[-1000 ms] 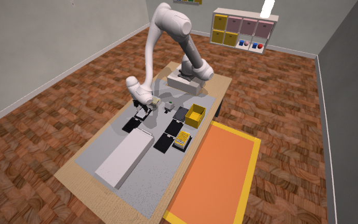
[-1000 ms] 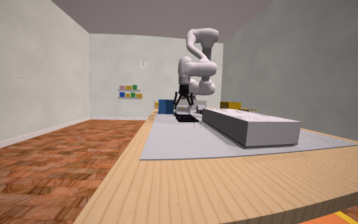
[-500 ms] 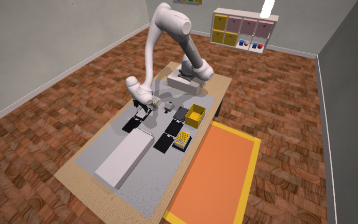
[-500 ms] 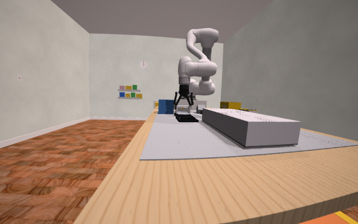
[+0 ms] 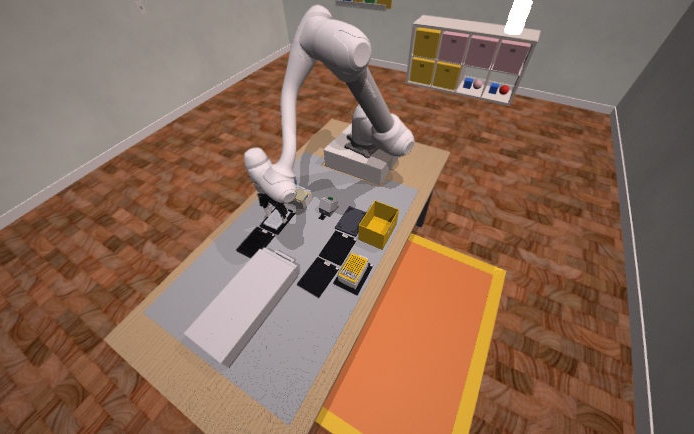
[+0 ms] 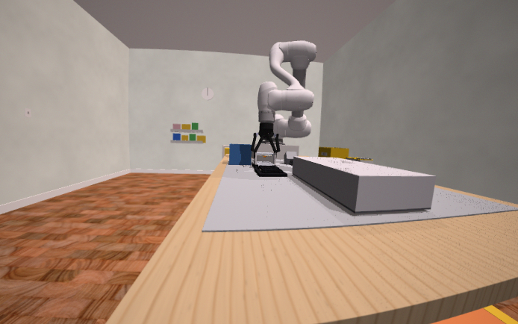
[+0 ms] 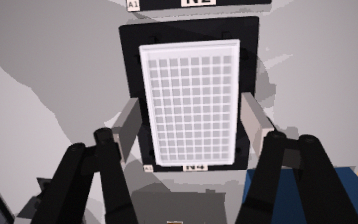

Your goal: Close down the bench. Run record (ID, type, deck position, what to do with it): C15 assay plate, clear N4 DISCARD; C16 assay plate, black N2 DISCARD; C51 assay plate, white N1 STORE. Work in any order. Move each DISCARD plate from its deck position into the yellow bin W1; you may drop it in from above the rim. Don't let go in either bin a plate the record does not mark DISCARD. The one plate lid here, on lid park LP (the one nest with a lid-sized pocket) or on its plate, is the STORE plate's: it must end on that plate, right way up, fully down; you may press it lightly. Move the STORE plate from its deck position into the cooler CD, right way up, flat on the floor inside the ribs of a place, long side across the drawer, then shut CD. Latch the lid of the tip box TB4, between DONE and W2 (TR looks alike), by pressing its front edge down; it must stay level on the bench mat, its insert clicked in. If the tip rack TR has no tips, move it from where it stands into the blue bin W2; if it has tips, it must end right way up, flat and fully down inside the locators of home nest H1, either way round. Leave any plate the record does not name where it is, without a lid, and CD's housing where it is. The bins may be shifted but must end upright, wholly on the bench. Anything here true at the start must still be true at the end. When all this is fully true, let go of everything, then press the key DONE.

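Right now my hand is 2 cm above the pale plate. The rest, counted from my hand: black nest N4: 3 cm below; then tip box TB4: 17 cm behind, 1 cm to the right; then black assay plate: 17 cm ahead, 2 cm to the left, 2 cm below.
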